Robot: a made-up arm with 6 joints. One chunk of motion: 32 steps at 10 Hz.
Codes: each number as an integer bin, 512 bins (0 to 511) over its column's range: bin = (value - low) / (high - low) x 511, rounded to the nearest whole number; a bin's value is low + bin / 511 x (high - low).
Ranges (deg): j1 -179.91..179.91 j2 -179.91..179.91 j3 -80..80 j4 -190.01..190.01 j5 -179.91..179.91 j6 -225.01..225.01
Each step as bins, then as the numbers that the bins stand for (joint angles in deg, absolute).
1 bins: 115 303 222 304 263 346
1 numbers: -98.93 33.45 -10.49 36.07 5.28 79.70
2 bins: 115 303 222 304 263 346
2 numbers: -98.93 33.45 -10.49 36.07 5.28 79.70
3 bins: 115 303 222 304 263 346
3 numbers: -98.93 33.45 -10.49 36.07 5.28 79.70
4 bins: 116 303 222 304 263 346
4 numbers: -98.23 33.45 -10.49 36.07 5.28 79.70
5 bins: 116 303 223 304 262 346
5 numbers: -98.23 33.45 -10.18 36.07 4.58 79.70
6 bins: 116 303 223 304 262 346
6 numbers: -98.23 33.45 -10.18 36.07 4.58 79.70
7 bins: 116 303 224 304 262 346
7 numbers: -98.23 33.45 -9.86 36.07 4.58 79.70
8 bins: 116 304 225 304 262 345
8 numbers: -98.23 34.15 -9.55 36.07 4.58 78.82
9 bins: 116 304 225 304 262 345
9 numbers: -98.23 34.15 -9.55 36.07 4.58 78.82
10 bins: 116 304 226 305 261 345
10 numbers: -98.23 34.15 -9.24 36.81 3.87 78.82
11 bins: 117 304 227 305 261 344
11 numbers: -97.52 34.15 -8.92 36.81 3.87 77.94
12 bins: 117 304 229 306 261 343
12 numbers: -97.52 34.15 -8.30 37.56 3.87 77.06
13 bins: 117 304 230 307 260 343
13 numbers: -97.52 34.15 -7.98 38.30 3.17 77.06
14 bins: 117 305 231 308 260 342
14 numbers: -97.52 34.86 -7.67 39.04 3.17 76.18
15 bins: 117 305 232 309 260 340
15 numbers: -97.52 34.86 -7.36 39.79 3.17 74.42
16 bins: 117 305 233 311 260 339
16 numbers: -97.52 34.86 -7.05 41.27 3.17 73.54
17 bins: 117 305 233 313 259 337
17 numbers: -97.52 34.86 -7.05 42.76 2.46 71.77
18 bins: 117 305 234 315 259 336
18 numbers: -97.52 34.86 -6.73 44.25 2.46 70.89
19 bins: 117 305 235 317 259 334
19 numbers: -97.52 34.86 -6.42 45.74 2.46 69.13
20 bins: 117 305 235 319 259 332
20 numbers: -97.52 34.86 -6.42 47.22 2.46 67.37
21 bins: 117 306 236 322 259 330
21 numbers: -97.52 35.56 -6.11 49.45 2.46 65.61
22 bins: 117 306 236 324 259 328
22 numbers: -97.52 35.56 -6.11 50.94 2.46 63.85
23 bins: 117 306 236 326 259 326
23 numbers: -97.52 35.56 -6.11 52.43 2.46 62.09
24 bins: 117 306 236 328 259 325
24 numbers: -97.52 35.56 -6.11 53.92 2.46 61.21
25 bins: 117 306 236 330 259 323
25 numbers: -97.52 35.56 -6.11 55.40 2.46 59.44
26 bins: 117 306 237 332 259 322
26 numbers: -97.52 35.56 -5.79 56.89 2.46 58.56
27 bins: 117 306 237 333 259 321
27 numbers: -97.52 35.56 -5.79 57.64 2.46 57.68
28 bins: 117 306 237 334 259 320
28 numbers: -97.52 35.56 -5.79 58.38 2.46 56.80
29 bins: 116 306 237 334 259 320
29 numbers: -98.23 35.56 -5.79 58.38 2.46 56.80
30 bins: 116 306 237 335 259 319
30 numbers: -98.23 35.56 -5.79 59.12 2.46 55.92
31 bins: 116 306 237 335 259 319
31 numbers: -98.23 35.56 -5.79 59.12 2.46 55.92
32 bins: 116 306 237 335 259 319
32 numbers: -98.23 35.56 -5.79 59.12 2.46 55.92
